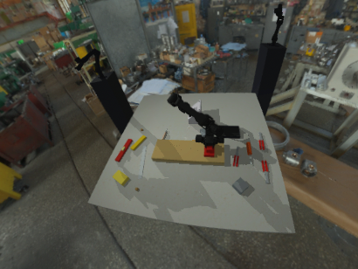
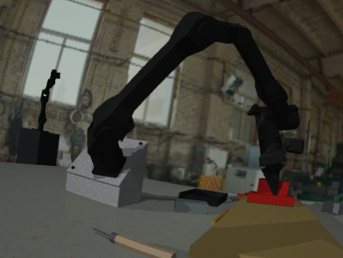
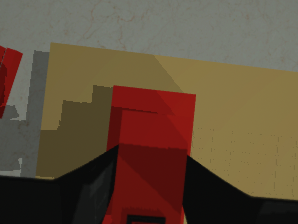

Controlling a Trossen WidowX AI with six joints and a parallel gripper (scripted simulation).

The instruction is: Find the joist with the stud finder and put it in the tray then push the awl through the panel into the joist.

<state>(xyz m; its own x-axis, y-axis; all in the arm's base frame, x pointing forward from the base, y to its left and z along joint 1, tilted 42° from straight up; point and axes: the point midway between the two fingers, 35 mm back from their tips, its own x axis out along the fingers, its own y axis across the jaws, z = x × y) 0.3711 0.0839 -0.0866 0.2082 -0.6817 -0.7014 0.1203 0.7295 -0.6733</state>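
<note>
My gripper tip is now 20 cm past the black tray, 18 cm to the right of it and 5 cm above it. From my gripper tip the other things lie so: awl (23 cm behind, 36 cm to the right, 6 cm below); grey block (26 cm ahead, 17 cm to the left, 5 cm below); stud finder (2 cm behind, 2 cm above).
</note>
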